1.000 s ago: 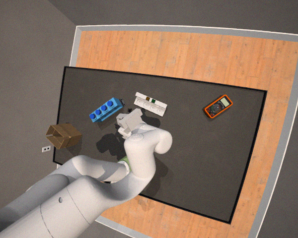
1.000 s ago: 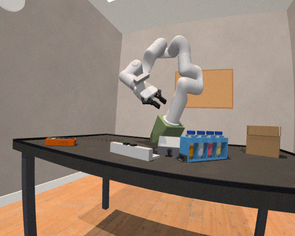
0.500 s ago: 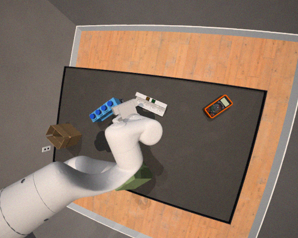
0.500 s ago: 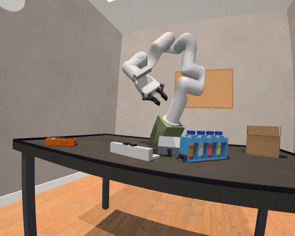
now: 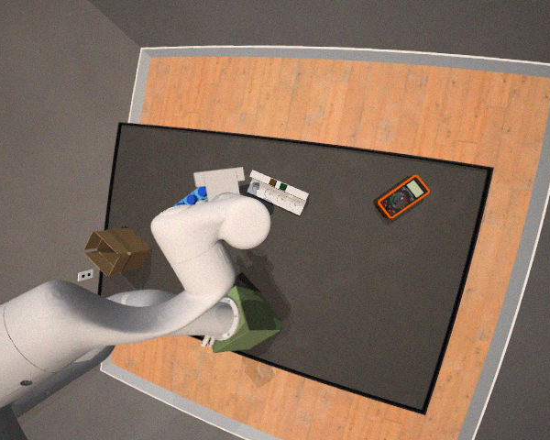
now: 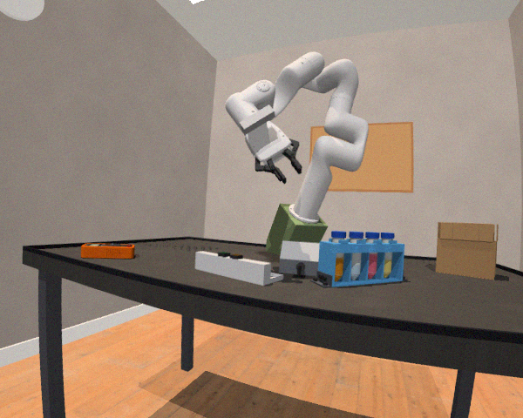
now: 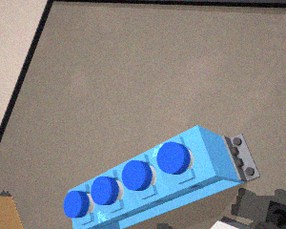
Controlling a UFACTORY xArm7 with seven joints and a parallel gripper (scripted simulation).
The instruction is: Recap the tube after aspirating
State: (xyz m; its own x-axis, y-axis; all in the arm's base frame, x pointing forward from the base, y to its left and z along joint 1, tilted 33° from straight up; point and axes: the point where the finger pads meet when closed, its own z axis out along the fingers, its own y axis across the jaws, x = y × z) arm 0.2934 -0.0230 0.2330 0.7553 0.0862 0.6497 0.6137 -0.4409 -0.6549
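The tube neck is 10 mm ahead of my hand, 140 mm to the left of it and 150 mm below it. From my hand the other things lie so: blue cycle key: 100 mm behind, 40 mm to the left, 200 mm below; blue cap: 10 mm ahead, 140 mm to the left, 160 mm below; green ready key: 90 mm behind, 200 mm below.
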